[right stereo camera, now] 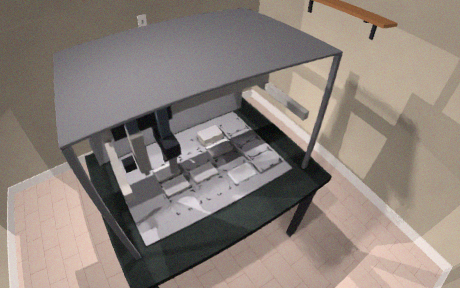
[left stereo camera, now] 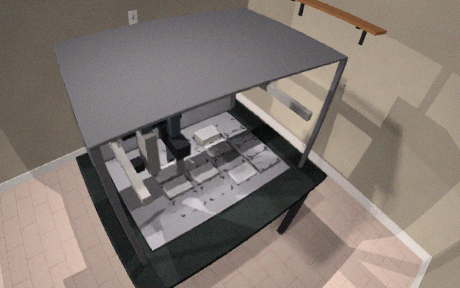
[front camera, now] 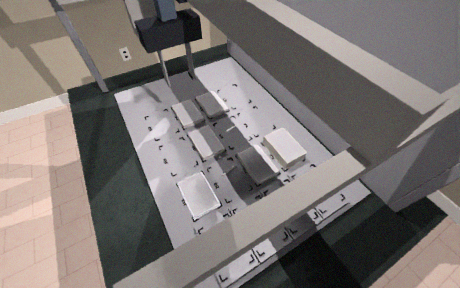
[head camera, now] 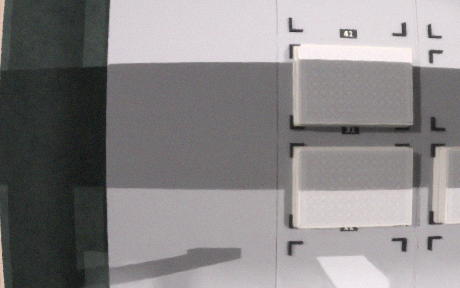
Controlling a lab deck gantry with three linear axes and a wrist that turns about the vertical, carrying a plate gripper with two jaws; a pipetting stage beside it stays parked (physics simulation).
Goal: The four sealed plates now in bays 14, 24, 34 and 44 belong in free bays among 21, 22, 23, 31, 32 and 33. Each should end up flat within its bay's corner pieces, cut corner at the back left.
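Places are measured from the robot's base along level axes (x left, y back, z up), in metres.
Pixels of known places: gripper, fingertip midpoint: [right stereo camera: 171,166] [left stereo camera: 175,166] [front camera: 180,80]; robot's base, link origin: [right stereo camera: 178,214] [left stereo camera: 182,216] [front camera: 145,117].
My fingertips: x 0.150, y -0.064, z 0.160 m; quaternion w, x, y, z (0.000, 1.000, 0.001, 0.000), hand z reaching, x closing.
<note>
For each thing: its middle in the pictures, then the offset to it from my fingertips. "spot": a spot on its surface instead.
- second plate, body centre: [head camera: 353,86] [front camera: 211,103] [left stereo camera: 166,172] [right stereo camera: 167,171] dx +0.107, dy +0.000, dz -0.153 m
- third plate, body centre: [front camera: 206,141] [left stereo camera: 204,173] [right stereo camera: 203,172] dx +0.000, dy -0.164, dz -0.153 m
- fourth plate, body centre: [front camera: 257,163] [left stereo camera: 217,148] [right stereo camera: 219,148] dx +0.107, dy -0.328, dz -0.153 m
- taller white block, body centre: [front camera: 283,147] [left stereo camera: 207,135] [right stereo camera: 210,135] dx +0.214, dy -0.328, dz -0.139 m
- bright plate, body centre: [front camera: 198,193] [right stereo camera: 241,173] [left stereo camera: 242,173] dx -0.107, dy -0.328, dz -0.153 m
- small white sliver, surface spot: [front camera: 231,128] spot: dx +0.111, dy -0.153, dz -0.155 m
My gripper [front camera: 180,81] [left stereo camera: 180,171] [right stereo camera: 173,170] hangs raised, jaws wide apart with nothing between them, at the deck's left, beyond bays 21 and 31 in the front view. A plate [front camera: 189,114] [head camera: 355,187] lies flat in bay 21. A second plate [front camera: 211,105] [head camera: 355,87] lies flat in bay 31. A third plate [front camera: 206,142] [head camera: 452,185] [left stereo camera: 204,172] is in bay 22. A fourth plate [front camera: 257,164] [right stereo camera: 220,148] is in bay 33. Their cut corners are too small to tell. Corner pieces show without plates in the column of bays 14 to 44, partly behind a beam.
A taller white block [front camera: 284,146] [left stereo camera: 207,134] [right stereo camera: 210,135] stands in bay 43. A bright plate [front camera: 199,195] [left stereo camera: 241,173] [right stereo camera: 241,173] lies in bay 13. A small white sliver [front camera: 231,128] lies about bay 32. A pale column [left stereo camera: 150,152] [right stereo camera: 137,150] hangs beside the gripper.
</note>
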